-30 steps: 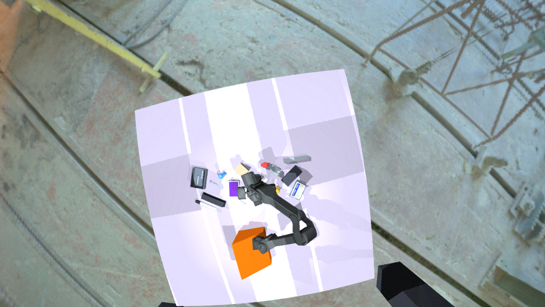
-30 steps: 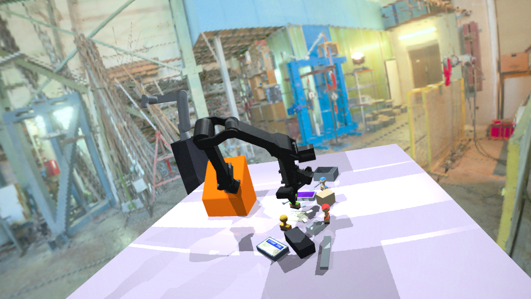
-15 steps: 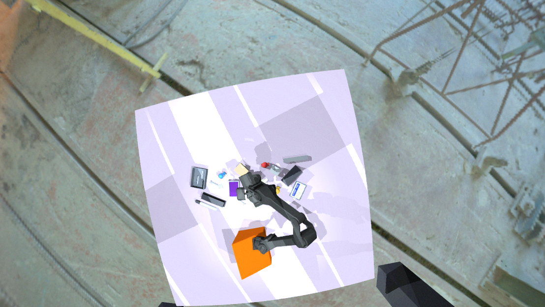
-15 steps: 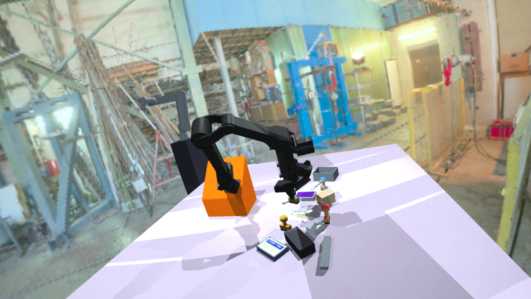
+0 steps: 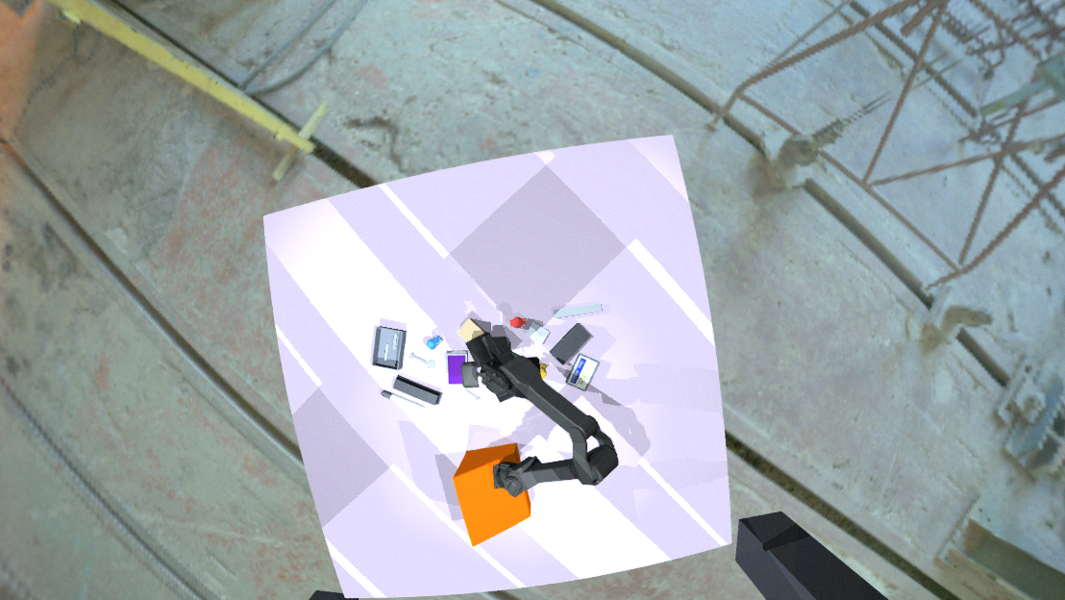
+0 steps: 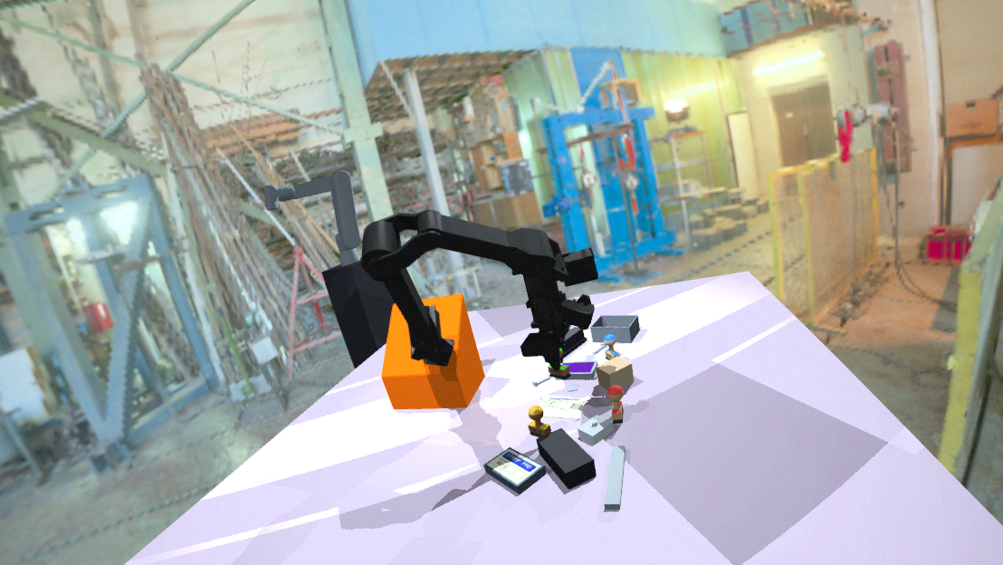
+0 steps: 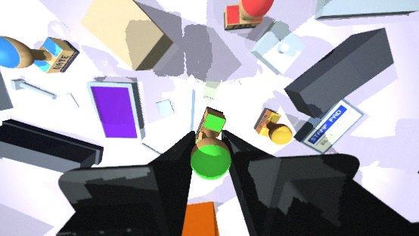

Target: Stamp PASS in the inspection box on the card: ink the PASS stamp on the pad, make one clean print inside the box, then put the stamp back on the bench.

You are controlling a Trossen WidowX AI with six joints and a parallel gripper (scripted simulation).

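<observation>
My gripper tip is now 11 cm short of the red-knobbed stamp, 7 cm above it and 4 cm to the left of it. Round my gripper tip: yellow-knobbed stamp: 10 cm to the right, 7 cm below, 2 cm behind; then card: 10 cm below, 1 cm to the right, 1 cm behind; then green-knobbed stamp: right at my gripper tip.
</observation>
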